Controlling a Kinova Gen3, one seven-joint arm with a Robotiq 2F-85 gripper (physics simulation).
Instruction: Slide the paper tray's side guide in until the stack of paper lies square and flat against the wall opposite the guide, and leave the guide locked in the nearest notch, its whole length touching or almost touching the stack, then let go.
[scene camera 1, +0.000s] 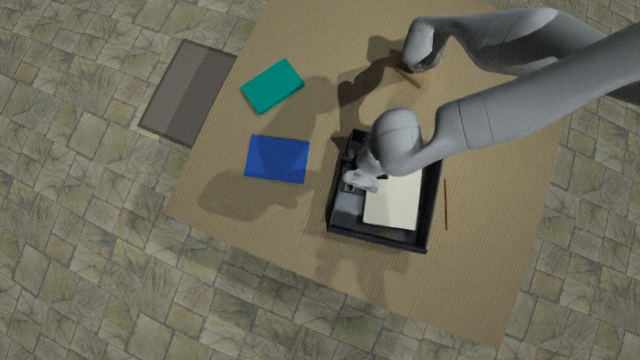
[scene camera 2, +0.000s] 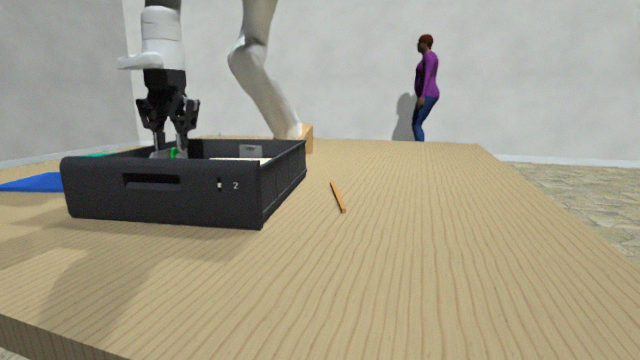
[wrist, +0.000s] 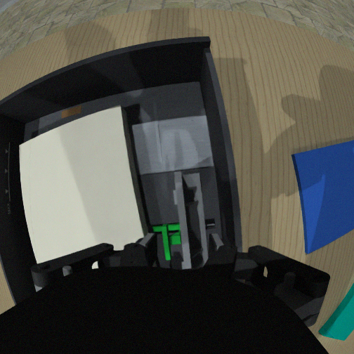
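Pixels of known places: gripper, fingertip midpoint: (scene camera 2: 171, 151); arm's base, link origin: (scene camera 2: 289, 134).
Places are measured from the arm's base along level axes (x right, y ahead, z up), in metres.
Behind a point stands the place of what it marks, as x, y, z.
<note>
The black paper tray (scene camera 1: 431, 196) @(-0.225, 0.427, 0.001) (scene camera 2: 133, 201) @(-0.094, 0.647, -0.028) (wrist: 218, 123) stands on the wooden table. A cream stack of paper (scene camera 1: 396, 201) @(-0.136, 0.491, -0.019) (scene camera 2: 239, 158) @(-0.058, 0.351, -0.018) (wrist: 77, 182) lies in it, near the wall opposite the guide and slightly skewed. The grey side guide (wrist: 192, 207) with its green latch (wrist: 168, 236) (scene camera 2: 173, 153) @(0.003, 0.481, 0.010) stands apart from the paper's edge, with a dark gap between them. My gripper (scene camera 2: 168, 143) @(0.022, 0.467, 0.012) (wrist: 180, 242) reaches down into the tray. Its fingers are partly open and straddle the guide and latch; I see no firm contact.
A blue book (scene camera 1: 277, 158) @(0.285, 0.543, -0.054) (scene camera 2: 36, 181) @(0.322, 0.579, -0.054) (wrist: 326, 197) and a teal book (scene camera 1: 273, 85) @(0.429, 0.315, -0.044) (wrist: 341, 323) lie beside the tray. A pencil (scene camera 1: 446, 203) @(-0.311, 0.408, -0.056) (scene camera 2: 338, 196) @(-0.326, 0.431, -0.055) lies on its other side. A wooden block (scene camera 1: 413, 76) @(-0.008, 0.048, -0.035) (scene camera 2: 306, 131) @(-0.059, -0.006, 0.012) sits at the arm's base. A person (scene camera 2: 425, 85) stands behind the table.
</note>
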